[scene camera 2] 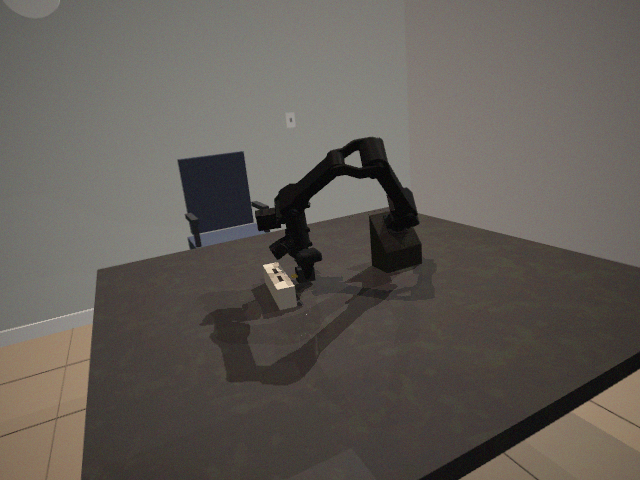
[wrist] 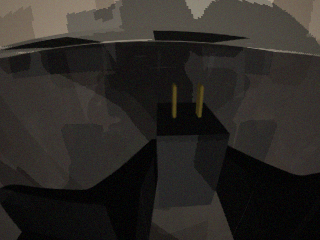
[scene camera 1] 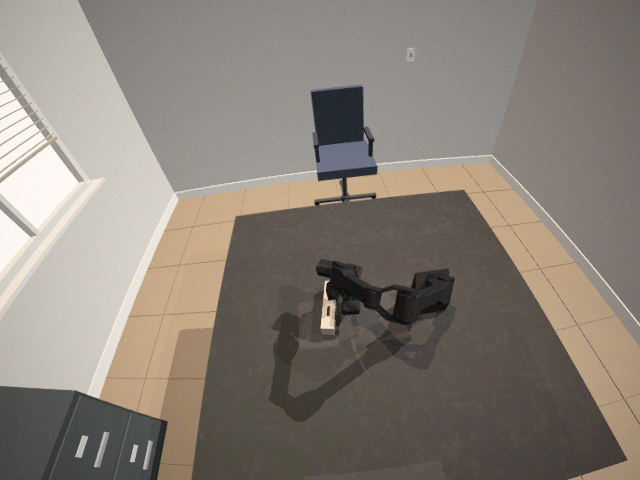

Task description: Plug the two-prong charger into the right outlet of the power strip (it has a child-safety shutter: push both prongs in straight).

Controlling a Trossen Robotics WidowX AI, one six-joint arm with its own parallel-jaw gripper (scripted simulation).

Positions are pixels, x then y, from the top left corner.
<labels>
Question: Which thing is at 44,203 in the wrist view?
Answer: The gripper.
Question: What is the gripper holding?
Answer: A two-prong charger.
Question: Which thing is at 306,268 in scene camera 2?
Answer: The gripper.
</labels>
